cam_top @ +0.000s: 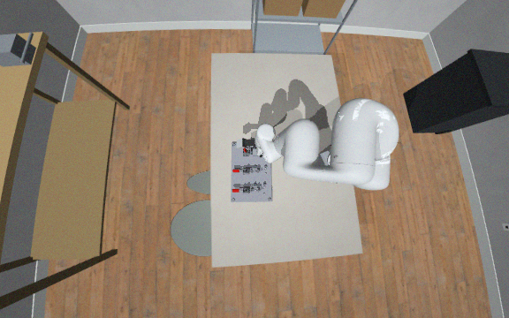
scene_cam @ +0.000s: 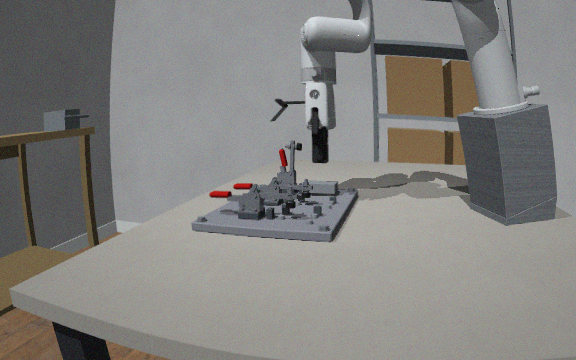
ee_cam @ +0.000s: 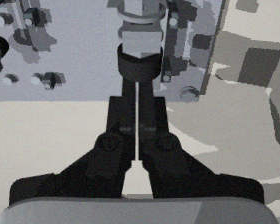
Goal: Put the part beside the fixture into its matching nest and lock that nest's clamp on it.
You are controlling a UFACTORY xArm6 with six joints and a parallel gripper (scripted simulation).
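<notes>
Right now my hand is 70 mm above the grey block part. Also, from my hand: grey fixture plate (50 mm ahead, 110 mm to the left, 100 mm below).
</notes>
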